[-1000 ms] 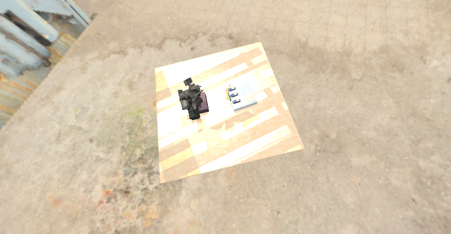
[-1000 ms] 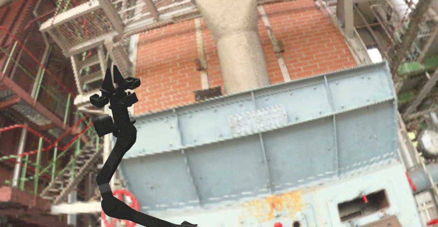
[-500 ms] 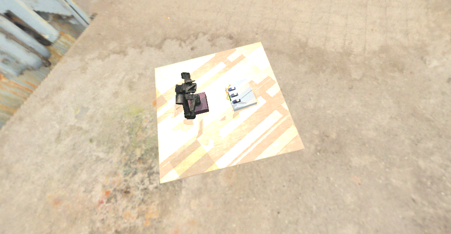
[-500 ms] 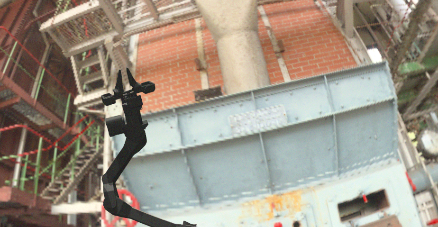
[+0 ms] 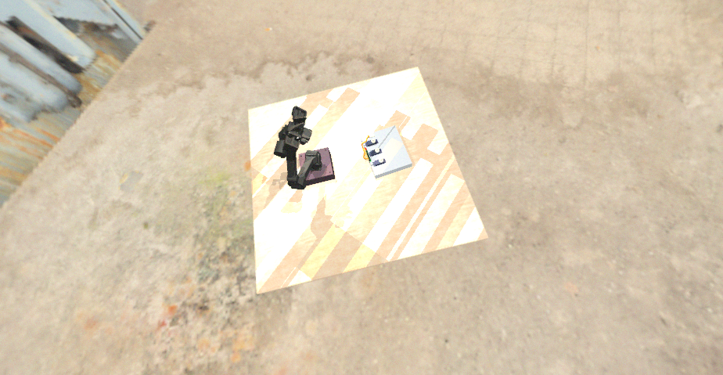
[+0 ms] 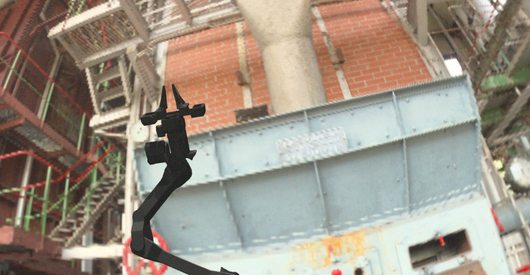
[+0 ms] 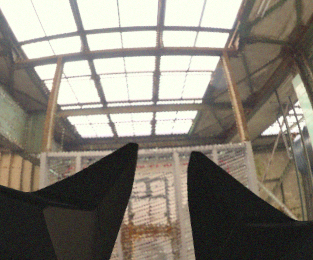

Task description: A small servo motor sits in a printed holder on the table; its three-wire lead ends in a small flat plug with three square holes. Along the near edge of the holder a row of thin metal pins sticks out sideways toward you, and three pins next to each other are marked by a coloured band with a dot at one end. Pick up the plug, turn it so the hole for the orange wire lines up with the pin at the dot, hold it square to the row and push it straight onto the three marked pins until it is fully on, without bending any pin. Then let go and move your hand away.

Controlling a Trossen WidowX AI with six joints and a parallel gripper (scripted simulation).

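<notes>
My gripper tip is now 64 cm above the red band, 22 cm to the right of it and 19 cm short of it.
</notes>
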